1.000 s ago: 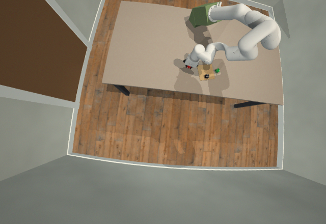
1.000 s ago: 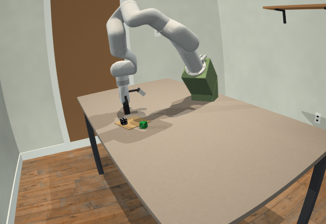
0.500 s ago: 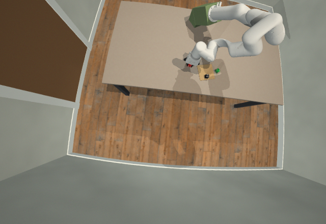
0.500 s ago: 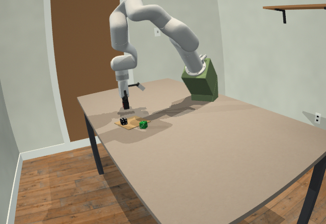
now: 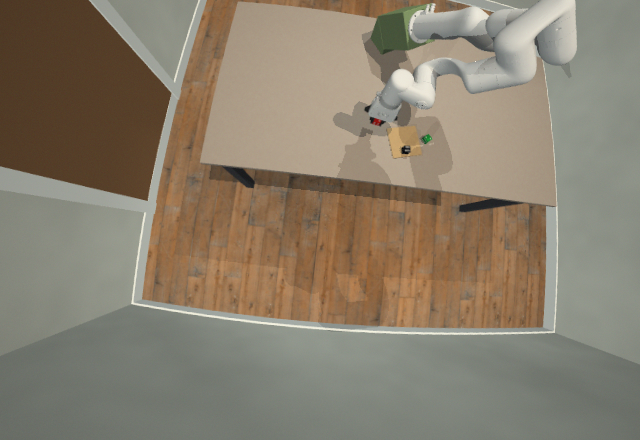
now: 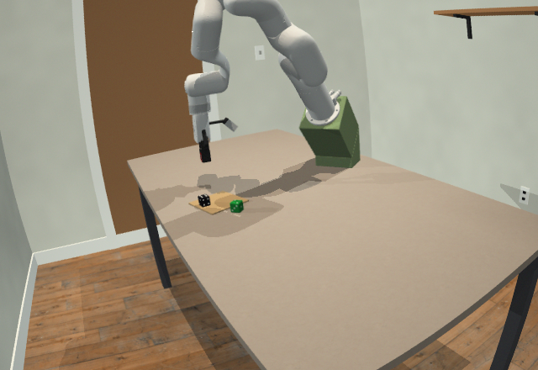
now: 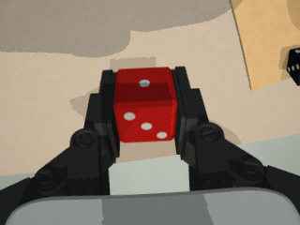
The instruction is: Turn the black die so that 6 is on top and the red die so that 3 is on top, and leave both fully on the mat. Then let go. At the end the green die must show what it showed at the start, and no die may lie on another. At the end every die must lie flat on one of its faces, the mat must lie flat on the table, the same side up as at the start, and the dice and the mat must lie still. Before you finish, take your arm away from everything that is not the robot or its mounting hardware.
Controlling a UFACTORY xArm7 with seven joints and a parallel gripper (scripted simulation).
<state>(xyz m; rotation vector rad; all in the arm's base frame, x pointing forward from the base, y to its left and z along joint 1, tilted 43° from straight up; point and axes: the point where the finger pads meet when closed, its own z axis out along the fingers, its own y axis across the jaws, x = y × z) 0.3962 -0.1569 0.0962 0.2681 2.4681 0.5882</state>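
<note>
The tan mat is 1 cm ahead of my hand, 16 cm to the left of it and 12 cm below it. From my hand the other things lie so: black die 6 cm ahead, 17 cm to the left, 10 cm below; red die 1 cm below; green die 2 cm behind, 26 cm to the left, 10 cm below.
</note>
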